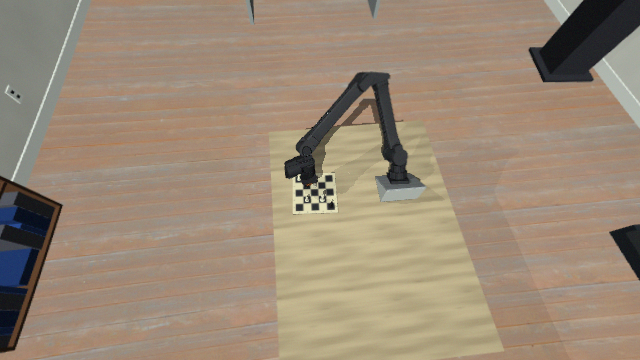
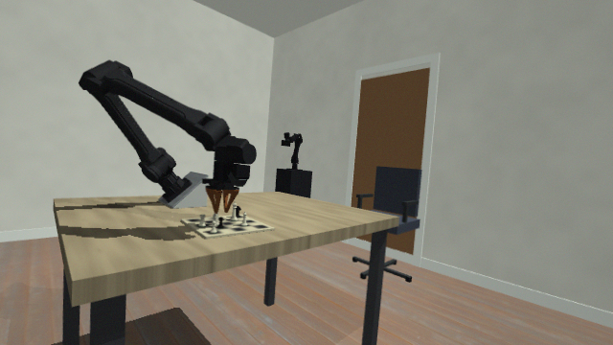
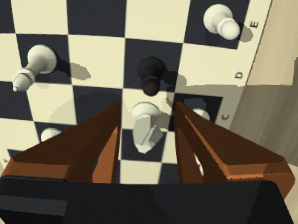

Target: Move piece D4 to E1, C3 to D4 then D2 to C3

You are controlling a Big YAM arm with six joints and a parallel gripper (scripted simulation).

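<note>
Now: hand 1 cm short of the black pawn and 4 cm above it. From my hand the other things lie so: small chessboard (3 cm behind, 4 cm to the left, 5 cm below).
</note>
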